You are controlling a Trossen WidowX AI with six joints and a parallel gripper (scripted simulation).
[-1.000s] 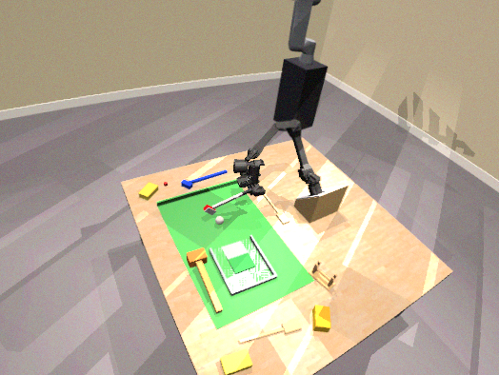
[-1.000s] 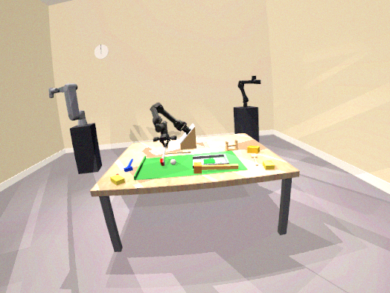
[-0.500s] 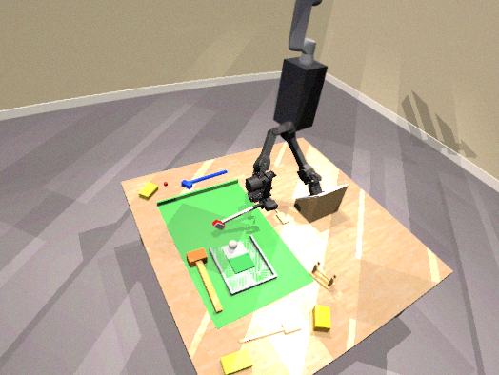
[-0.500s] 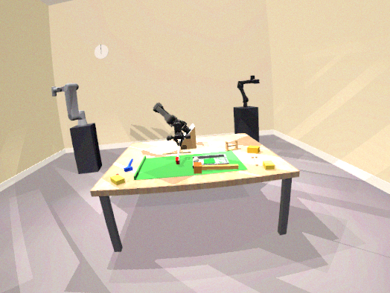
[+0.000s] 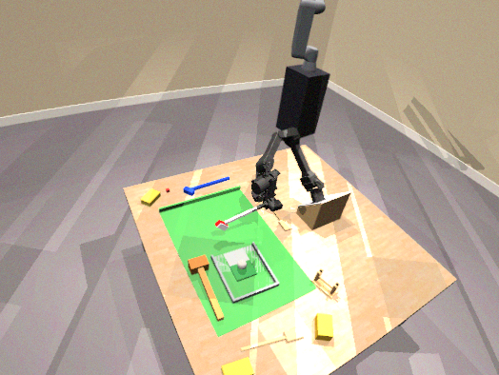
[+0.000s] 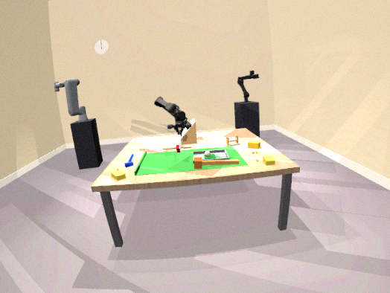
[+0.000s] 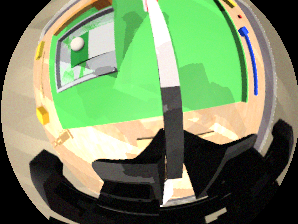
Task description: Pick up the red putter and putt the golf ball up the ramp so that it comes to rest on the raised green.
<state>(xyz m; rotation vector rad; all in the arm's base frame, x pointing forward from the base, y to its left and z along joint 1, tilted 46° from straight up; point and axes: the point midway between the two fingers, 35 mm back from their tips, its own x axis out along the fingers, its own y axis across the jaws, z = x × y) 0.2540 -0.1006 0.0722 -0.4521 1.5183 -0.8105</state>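
The red putter lies 12 cm ahead of my gripper tip, 2 cm to the right of it and 1 cm below it. Also, from my gripper tip: small wooden rack: 44 cm to the left, 9 cm below; then blue putter: 8 cm ahead, 41 cm to the right, 11 cm below; then white golf ball: 25 cm ahead, 16 cm to the left, 10 cm below.
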